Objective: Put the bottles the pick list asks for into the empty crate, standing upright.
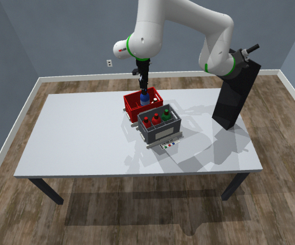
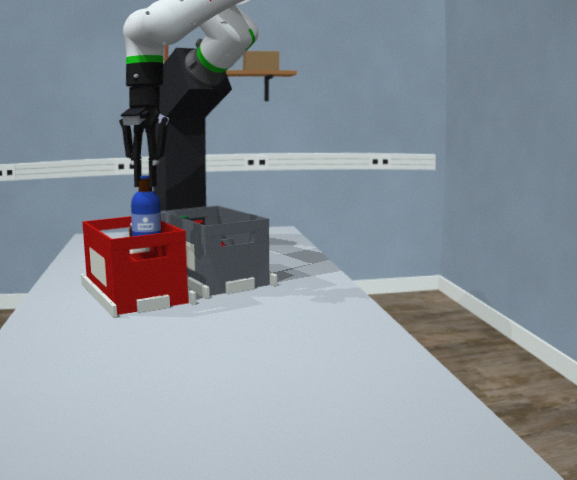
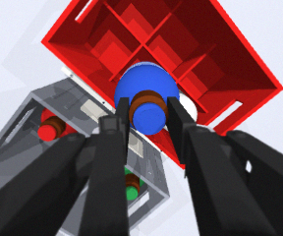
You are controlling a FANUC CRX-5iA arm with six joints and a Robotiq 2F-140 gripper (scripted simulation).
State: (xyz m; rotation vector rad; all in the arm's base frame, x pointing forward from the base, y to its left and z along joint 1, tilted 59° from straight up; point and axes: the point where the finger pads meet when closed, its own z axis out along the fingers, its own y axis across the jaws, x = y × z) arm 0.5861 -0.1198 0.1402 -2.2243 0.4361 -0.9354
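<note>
Right now the blue-label bottle is 80 mm below my hand. From my hand the other things lie so: white-capped bottle 210 mm below, 70 mm behind, 60 mm to the right; red crate 220 mm below, 30 mm to the right, 30 mm ahead; red bottle 210 mm below, 120 mm behind, 100 mm to the left.
</note>
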